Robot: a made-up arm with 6 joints. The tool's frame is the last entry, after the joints.
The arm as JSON. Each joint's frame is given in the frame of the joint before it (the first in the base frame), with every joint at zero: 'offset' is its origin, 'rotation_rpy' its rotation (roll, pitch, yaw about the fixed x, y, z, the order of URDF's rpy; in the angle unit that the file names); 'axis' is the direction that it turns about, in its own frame. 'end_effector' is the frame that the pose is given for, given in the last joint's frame.
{
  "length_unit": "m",
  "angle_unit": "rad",
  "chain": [
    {
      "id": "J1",
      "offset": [
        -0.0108,
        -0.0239,
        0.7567
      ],
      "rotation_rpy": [
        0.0,
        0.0,
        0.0
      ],
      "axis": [
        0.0,
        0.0,
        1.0
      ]
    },
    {
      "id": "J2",
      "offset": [
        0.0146,
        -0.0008,
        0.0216
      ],
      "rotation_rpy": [
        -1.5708,
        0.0,
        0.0
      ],
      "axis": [
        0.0,
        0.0,
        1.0
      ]
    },
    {
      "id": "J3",
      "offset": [
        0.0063,
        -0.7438,
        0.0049
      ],
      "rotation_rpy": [
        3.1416,
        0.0,
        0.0
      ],
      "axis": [
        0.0,
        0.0,
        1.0
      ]
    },
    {
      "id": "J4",
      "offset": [
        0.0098,
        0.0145,
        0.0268
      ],
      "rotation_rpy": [
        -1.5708,
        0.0,
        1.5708
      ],
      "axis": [
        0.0,
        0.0,
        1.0
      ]
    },
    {
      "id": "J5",
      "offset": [
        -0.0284,
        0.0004,
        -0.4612
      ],
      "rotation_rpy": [
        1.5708,
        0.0,
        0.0
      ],
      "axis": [
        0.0,
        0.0,
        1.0
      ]
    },
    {
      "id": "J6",
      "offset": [
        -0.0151,
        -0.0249,
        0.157
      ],
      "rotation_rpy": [
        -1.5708,
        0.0,
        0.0
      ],
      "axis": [
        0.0,
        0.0,
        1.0
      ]
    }
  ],
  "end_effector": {
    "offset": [
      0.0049,
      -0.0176,
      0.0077
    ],
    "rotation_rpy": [
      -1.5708,
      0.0,
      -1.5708
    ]
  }
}
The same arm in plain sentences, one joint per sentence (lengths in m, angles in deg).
The arm has six revolute joints in a row. What follows holds with every joint at zero, and every direction is one of the base frame's. The first joint is mounted 0.0108 m along -x and 0.0239 m along -y and 0.7567 m along +z from the base frame's origin and rotates about +z. The second joint is mounted 0.0146 m along +x and 0.0008 m along -y and 0.0216 m along +z from the first joint and rotates about +y. The third joint is mounted 0.0063 m along +x and 0.0049 m along +y and 0.7438 m along +z from the second joint and rotates about -y. The fourth joint is mounted 0.0098 m along +x and 0.0268 m along -y and 0.0145 m along +z from the third joint and rotates about -x. The fifth joint is mounted 0.4612 m along +x and 0.0004 m along +y and 0.0284 m along -z from the fourth joint and rotates about -y. The sixth joint is mounted 0.0249 m along +x and 0.157 m along -y and 0.0151 m along -z from the fifth joint and rotates about -x. The tool frame, which is the frame that the pose is given for, is mounted 0.0077 m along -x and 0.0176 m along -y and 0.0049 m along +z from the sixth joint; its axes are the base frame's turned by roll 0, pitch 0 and yaw -90 deg (as in URDF: about the fixed x, then y, then z).
